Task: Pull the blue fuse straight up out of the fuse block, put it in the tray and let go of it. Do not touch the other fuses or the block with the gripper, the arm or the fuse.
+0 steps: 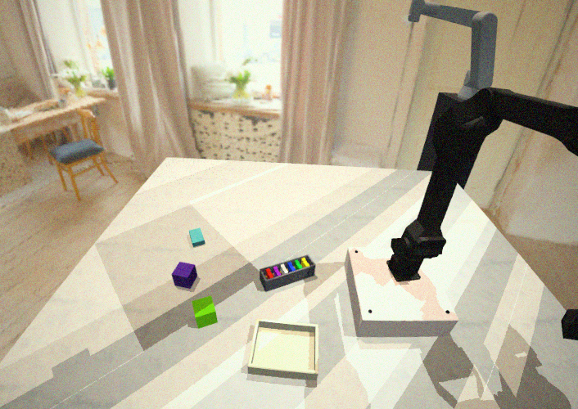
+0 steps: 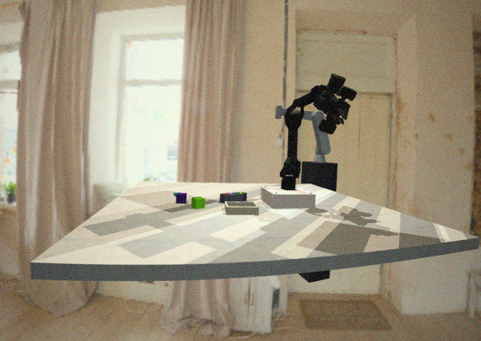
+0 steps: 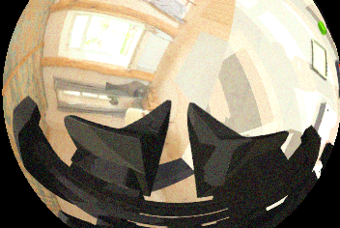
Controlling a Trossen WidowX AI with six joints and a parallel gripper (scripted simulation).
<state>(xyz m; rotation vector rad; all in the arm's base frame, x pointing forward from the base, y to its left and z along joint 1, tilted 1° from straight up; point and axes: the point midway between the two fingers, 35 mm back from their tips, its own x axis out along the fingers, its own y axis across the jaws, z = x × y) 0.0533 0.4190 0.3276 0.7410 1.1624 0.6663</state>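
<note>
My gripper tip is now 51 cm to the left of the blue fuse, 35 cm above it and 21 cm short of it. From my gripper tip the other things lie so: cream tray (37 cm below, 32 cm to the right, 25 cm ahead).
</note>
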